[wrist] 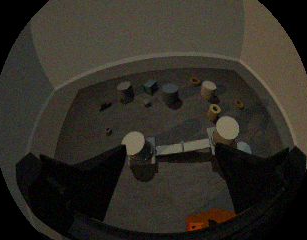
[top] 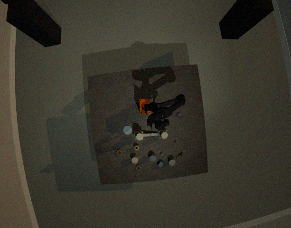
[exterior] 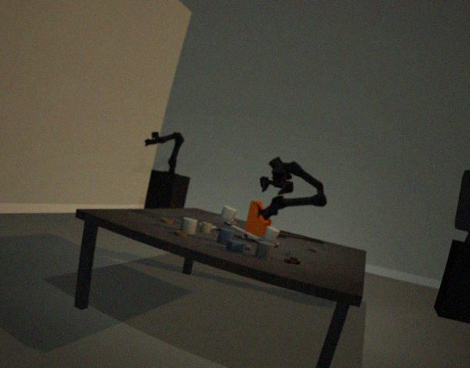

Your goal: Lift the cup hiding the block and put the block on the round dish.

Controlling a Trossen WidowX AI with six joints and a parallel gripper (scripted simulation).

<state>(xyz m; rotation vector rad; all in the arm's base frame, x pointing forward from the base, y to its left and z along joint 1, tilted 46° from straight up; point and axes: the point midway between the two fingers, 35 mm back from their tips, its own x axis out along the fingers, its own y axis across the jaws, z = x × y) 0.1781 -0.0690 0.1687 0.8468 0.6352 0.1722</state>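
Right now the bluish block is 90 mm ahead of my gripper tip, 80 mm to the left of it and 220 mm below it. Round my gripper tip: blue cylinder: 330 mm ahead, 70 mm to the right, 220 mm below; balance: 90 mm ahead, 50 mm to the right, 230 mm below; round pale-blue dish: 20 mm ahead, 310 mm to the right, 250 mm below.
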